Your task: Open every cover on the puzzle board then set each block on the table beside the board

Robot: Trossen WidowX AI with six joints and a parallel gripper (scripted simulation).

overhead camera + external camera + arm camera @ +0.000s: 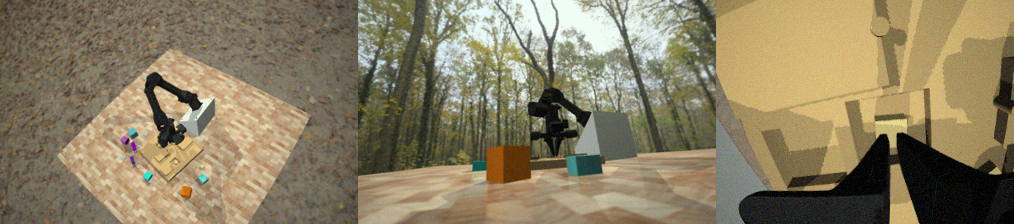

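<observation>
My gripper tip is now 5 cm short of the tan puzzle board and 1 cm above it. The rest, counted from my gripper tip: teal block (13 cm ahead, 28 cm to the left, 1 cm below); magenta cube (14 cm ahead, 31 cm to the right, 1 cm below); purple block (14 cm ahead, 24 cm to the right, 2 cm below).
</observation>
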